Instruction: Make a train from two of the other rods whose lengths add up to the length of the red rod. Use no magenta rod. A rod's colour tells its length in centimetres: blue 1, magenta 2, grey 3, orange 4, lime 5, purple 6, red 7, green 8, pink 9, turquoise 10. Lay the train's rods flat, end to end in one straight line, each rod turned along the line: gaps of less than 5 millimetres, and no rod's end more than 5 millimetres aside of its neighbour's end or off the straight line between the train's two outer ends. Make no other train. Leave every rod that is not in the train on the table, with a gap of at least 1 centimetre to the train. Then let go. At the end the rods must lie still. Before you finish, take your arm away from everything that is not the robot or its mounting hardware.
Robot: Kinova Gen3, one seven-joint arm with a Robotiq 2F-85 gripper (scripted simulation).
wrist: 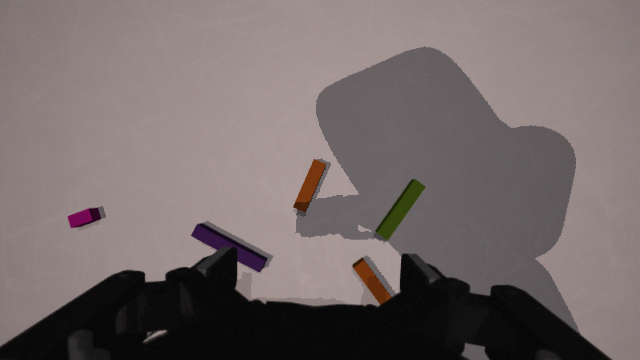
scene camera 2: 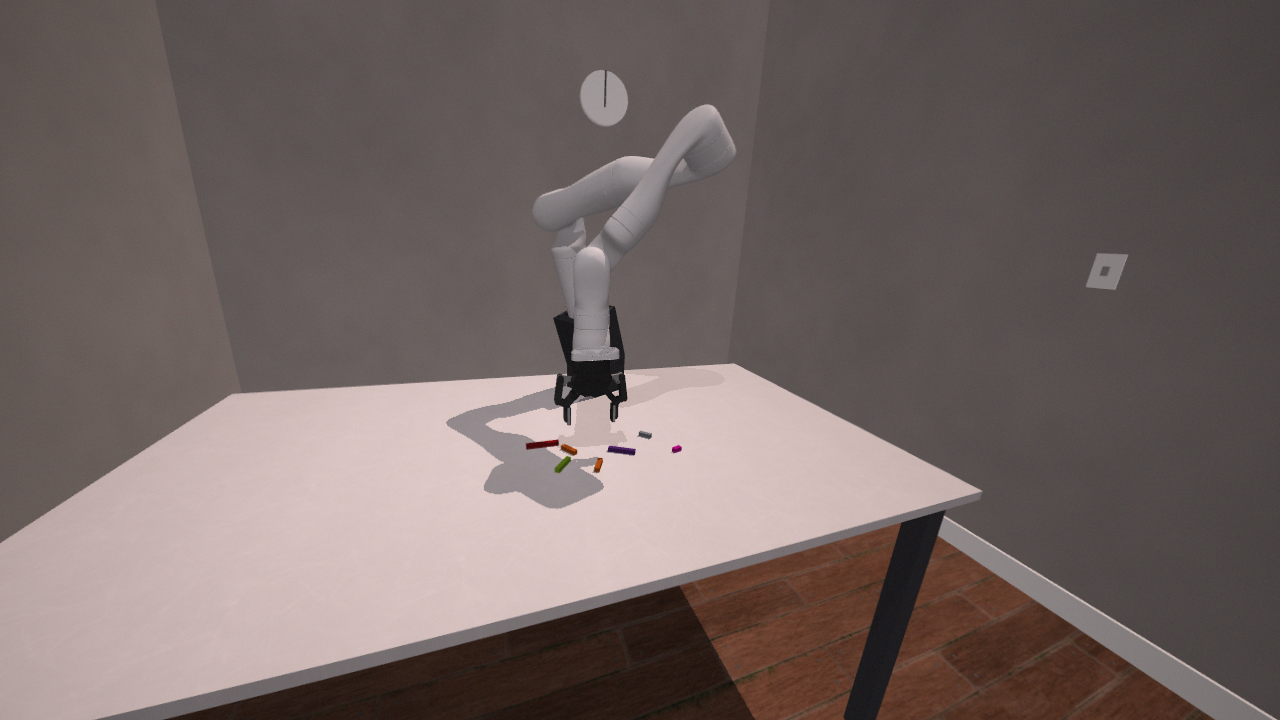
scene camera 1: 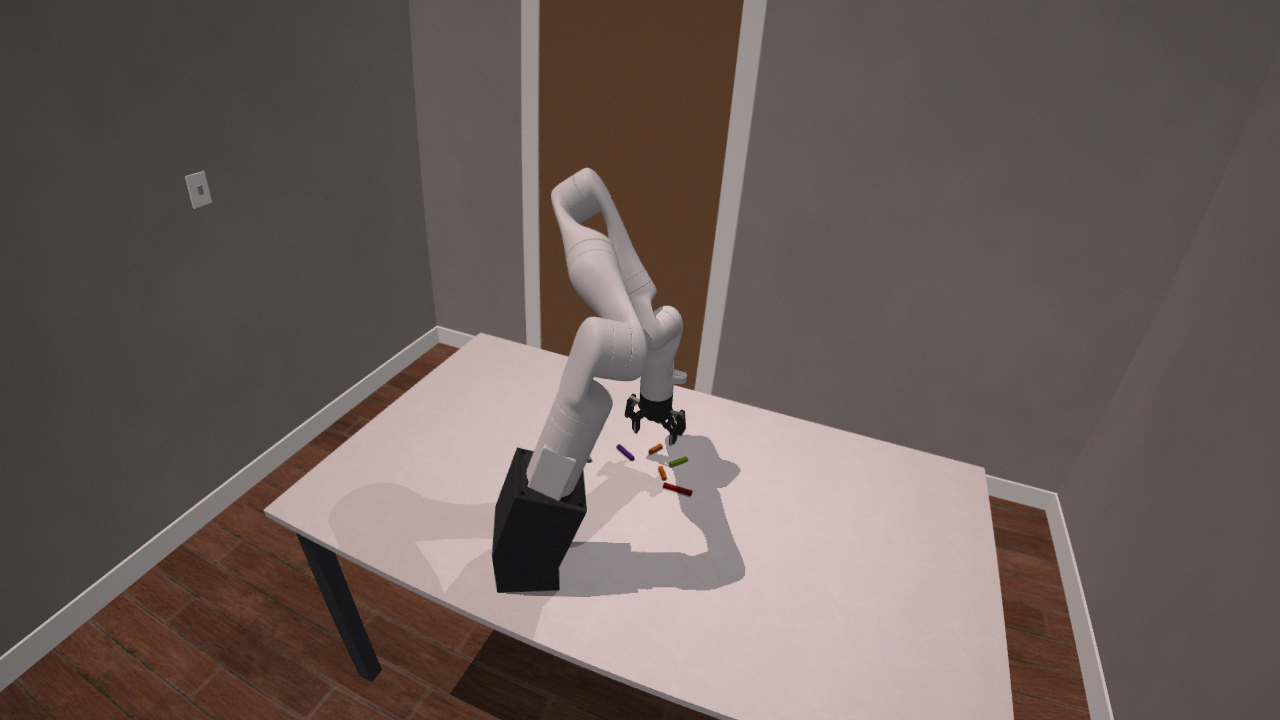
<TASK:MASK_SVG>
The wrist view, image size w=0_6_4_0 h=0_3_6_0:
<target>gripper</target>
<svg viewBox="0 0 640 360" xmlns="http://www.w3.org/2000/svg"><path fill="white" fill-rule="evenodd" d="M0 346L0 360L469 360L460 355L464 351L465 343L485 347L485 354L489 360L612 360L524 290L512 285L494 285L491 287L490 296L470 293L470 285L452 277L446 278L436 267L425 263L417 254L402 254L400 292L379 306L372 304L365 306L351 304L310 306L278 301L266 301L265 305L258 299L249 301L235 289L237 284L236 247L221 247L214 254L202 258L191 268L180 267L171 270L165 274L165 281L145 282L145 273L142 271L124 270L115 273ZM167 330L167 332L144 342L147 338L147 332Z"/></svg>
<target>lime rod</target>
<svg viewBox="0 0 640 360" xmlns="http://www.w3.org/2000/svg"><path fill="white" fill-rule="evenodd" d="M416 179L412 179L375 230L386 240L389 240L425 189L425 186Z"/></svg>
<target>purple rod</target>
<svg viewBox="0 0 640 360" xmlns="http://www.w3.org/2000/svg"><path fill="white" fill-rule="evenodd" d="M196 225L191 235L192 237L216 250L222 246L236 247L238 262L257 272L263 269L268 259L267 257L203 223Z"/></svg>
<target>orange rod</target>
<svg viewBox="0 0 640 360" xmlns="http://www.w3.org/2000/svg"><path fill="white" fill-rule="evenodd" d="M316 159L312 162L293 206L303 212L306 212L326 166L325 163Z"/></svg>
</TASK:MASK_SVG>
